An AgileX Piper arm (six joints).
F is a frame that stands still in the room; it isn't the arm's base.
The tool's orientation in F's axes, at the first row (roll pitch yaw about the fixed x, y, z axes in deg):
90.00 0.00 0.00
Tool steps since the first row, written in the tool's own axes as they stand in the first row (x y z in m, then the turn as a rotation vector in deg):
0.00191 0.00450 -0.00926 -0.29 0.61 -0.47
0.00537 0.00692 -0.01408 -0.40 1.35 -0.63
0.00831 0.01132 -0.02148 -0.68 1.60 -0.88
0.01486 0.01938 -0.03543 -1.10 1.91 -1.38
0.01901 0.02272 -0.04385 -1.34 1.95 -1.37
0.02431 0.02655 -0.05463 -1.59 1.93 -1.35
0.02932 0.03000 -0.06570 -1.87 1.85 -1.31
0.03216 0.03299 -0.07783 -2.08 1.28 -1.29
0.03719 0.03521 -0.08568 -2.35 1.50 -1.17
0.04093 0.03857 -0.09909 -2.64 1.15 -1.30
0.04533 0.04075 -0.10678 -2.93 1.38 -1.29
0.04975 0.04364 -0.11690 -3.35 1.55 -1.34
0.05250 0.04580 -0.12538 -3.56 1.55 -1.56
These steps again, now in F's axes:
0.00191 0.00926 0.00450 -0.29 0.47 0.61
0.00537 0.01408 0.00692 -0.40 0.63 1.35
0.00831 0.02148 0.01132 -0.68 0.88 1.60
0.01486 0.03543 0.01938 -1.10 1.38 1.91
0.01901 0.04385 0.02272 -1.34 1.37 1.95
0.02431 0.05463 0.02655 -1.59 1.35 1.93
0.02932 0.06570 0.03000 -1.87 1.31 1.85
0.03216 0.07783 0.03299 -2.08 1.29 1.28
0.03719 0.08568 0.03521 -2.35 1.17 1.50
0.04093 0.09909 0.03857 -2.64 1.30 1.15
0.04533 0.10678 0.04075 -2.93 1.29 1.38
0.04975 0.11690 0.04364 -3.35 1.34 1.55
0.05250 0.12538 0.04580 -3.56 1.56 1.55

